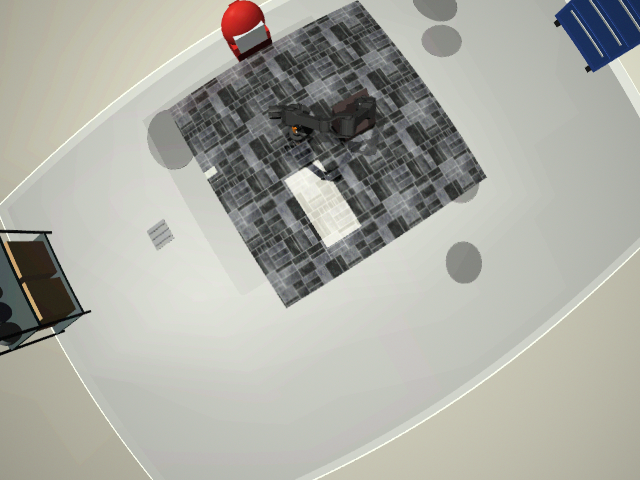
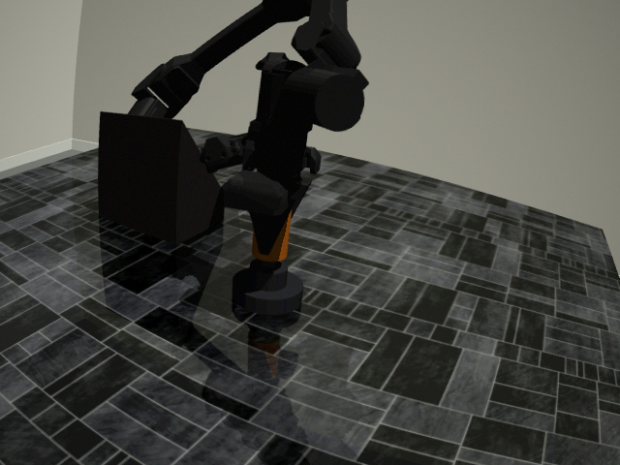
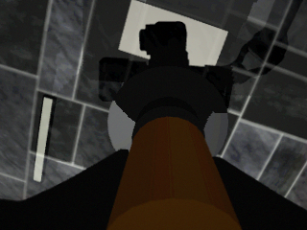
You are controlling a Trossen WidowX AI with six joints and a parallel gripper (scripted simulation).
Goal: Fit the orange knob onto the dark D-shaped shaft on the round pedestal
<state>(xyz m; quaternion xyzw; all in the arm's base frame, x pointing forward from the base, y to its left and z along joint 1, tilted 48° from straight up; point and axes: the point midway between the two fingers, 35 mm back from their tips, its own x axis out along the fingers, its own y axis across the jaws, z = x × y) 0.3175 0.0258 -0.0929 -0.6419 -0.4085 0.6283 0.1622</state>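
My gripper tip is 40 mm above the round pedestal. Also, from my gripper tip: orange knob (20 mm above).
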